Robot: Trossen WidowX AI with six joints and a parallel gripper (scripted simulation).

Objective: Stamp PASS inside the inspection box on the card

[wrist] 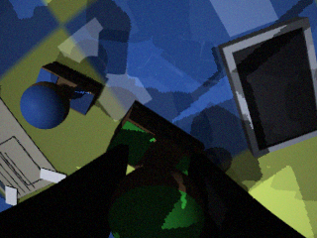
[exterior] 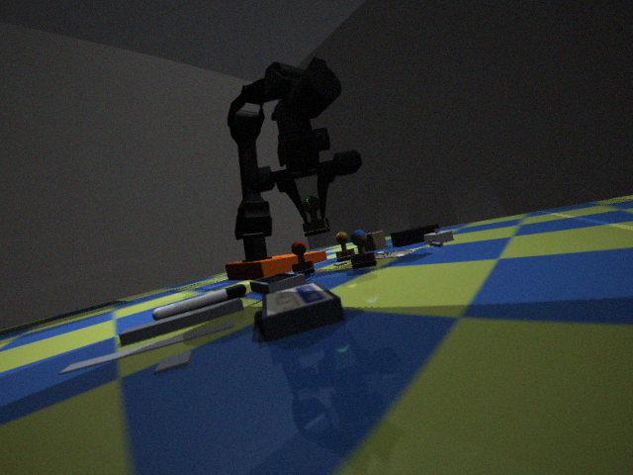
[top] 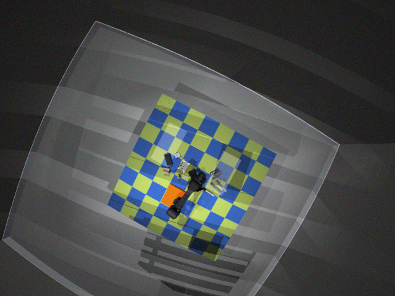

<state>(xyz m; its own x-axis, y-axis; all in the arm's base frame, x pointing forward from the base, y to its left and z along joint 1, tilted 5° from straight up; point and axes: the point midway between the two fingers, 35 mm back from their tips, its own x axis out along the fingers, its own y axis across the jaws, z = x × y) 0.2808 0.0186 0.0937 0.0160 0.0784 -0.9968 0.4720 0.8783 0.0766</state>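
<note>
My gripper tip is 16 cm to the right of the white card and 10 cm above it. The rest, counted from my gripper tip: blue-knobbed stamp (3 cm ahead, 6 cm to the left, 7 cm below); then red-knobbed stamp (8 cm behind, 7 cm below); then green-knobbed stamp (right at my gripper tip).
</note>
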